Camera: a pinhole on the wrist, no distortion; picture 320 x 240 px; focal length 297.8 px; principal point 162.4 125.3 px. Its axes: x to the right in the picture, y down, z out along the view. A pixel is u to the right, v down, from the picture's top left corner.
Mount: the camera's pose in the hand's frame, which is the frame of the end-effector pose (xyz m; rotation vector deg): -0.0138 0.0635 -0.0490 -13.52 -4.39 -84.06
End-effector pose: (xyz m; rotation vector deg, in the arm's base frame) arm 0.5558 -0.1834 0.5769 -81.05 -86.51 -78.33
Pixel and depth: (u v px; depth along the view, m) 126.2 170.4 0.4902
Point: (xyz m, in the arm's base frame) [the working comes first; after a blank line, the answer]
In the camera's frame: -0.0596 0.0742 0.4902

0.8316 0.2045 0.6260
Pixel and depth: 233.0 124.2 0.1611
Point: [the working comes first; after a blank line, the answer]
In the camera's frame: 0.0382 -0.0006 0.1611

0.6334 -0.0797 0.5676
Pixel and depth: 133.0 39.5 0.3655
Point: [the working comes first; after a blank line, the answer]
In the camera's frame: -0.0361 -0.1053 0.3655

0.7908 0.0676 0.4589
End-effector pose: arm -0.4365 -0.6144 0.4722 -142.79 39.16 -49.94
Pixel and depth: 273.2 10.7 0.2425
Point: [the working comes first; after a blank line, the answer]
In the camera's frame: 0.0902 -0.0933 0.2425

-0.3505 -0.5397 0.2742
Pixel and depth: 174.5 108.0 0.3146
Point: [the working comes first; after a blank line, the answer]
In the camera's frame: 0.0128 -0.0183 0.3146

-0.2998 -0.6478 0.2235
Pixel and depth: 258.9 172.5 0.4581
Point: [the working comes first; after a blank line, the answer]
In the camera's frame: 0.1484 0.0726 0.4581

-0.0868 -0.6053 0.2146
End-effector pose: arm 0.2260 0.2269 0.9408 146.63 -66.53 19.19
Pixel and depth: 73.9 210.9 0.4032
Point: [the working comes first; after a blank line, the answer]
In the camera's frame: -0.1198 0.1159 0.4032

0.1250 -0.1438 0.7480
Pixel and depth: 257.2 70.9 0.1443
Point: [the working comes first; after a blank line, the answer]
In the camera's frame: 0.0459 -0.0264 0.1443

0.1856 0.1747 0.8462
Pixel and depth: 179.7 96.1 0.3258
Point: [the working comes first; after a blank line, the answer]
In the camera's frame: 0.0189 -0.0319 0.3258

0.1574 0.0657 0.7012
